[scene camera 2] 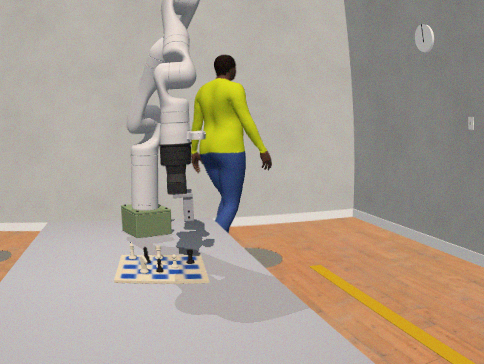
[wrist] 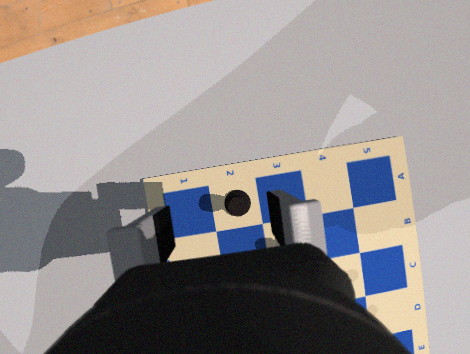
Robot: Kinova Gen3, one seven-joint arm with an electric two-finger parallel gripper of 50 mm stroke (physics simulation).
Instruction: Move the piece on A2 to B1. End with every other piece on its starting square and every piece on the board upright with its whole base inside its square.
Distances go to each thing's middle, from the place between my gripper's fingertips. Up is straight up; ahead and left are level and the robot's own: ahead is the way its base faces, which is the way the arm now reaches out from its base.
I see the chessboard (wrist: 364, 188) 110 mm below my hand, 80 mm to the right of it and 50 mm ahead of it.
